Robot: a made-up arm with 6 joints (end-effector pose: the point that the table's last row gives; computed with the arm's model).
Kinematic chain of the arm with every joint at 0, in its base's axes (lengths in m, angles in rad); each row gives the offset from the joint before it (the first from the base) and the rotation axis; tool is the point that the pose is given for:
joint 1: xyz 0 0 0.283 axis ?
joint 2: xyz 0 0 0 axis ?
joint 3: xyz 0 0 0.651 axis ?
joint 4: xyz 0 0 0 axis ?
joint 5: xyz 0.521 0 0 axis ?
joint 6: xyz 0 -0.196 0 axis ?
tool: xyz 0 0 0
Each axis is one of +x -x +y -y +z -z.
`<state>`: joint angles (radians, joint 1 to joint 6).
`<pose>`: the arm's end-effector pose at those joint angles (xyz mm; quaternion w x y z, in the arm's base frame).
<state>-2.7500 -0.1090 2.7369 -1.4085 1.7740 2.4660</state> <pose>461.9 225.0 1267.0 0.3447 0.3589 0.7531 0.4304</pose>
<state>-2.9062 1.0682 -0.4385 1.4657 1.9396 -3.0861</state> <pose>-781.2 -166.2 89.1 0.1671 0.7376 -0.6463 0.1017</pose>
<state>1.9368 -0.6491 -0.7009 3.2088 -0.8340 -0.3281</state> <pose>-227.7 47.8 761.5 0.3763 -0.4563 -0.7985 -0.1120</pose>
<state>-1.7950 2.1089 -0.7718 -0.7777 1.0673 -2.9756</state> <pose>-140.6 11.4 -52.2 0.4684 -0.1223 0.6137 0.6237</pose>
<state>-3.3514 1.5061 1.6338 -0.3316 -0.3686 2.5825</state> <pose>-1110.2 425.9 328.1 0.0800 0.0877 0.8927 -0.4347</pose>
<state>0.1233 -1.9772 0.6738 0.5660 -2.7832 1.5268</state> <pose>-1078.3 -300.3 178.4 0.8689 -0.4854 0.0956 0.0143</pose>
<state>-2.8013 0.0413 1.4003 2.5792 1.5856 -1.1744</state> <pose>23.1 -167.7 1464.8 0.3333 -0.2993 0.7396 -0.5024</pose>
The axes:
joint 1: +z
joint 2: +y
joint 3: -y
joint 4: -x
joint 5: -y
joint 6: -x

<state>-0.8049 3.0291 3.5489 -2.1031 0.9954 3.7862</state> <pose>493.9 -370.1 -251.7 0.5300 -0.4422 0.5165 -0.5067</pose>
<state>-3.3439 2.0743 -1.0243 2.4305 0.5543 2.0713</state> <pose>-83.9 -134.4 -181.3 0.7190 -0.6107 0.0290 -0.3304</pose>
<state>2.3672 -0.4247 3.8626 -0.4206 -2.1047 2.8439</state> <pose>522.6 -260.9 434.5 0.7435 -0.0714 -0.4861 -0.4536</pose>
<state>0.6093 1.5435 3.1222 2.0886 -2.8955 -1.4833</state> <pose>335.1 352.2 820.4 0.1478 0.7017 -0.0230 -0.6966</pose>
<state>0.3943 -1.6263 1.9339 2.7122 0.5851 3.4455</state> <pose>-1077.4 -255.3 -39.4 0.0562 0.0827 -0.9938 0.0492</pose>
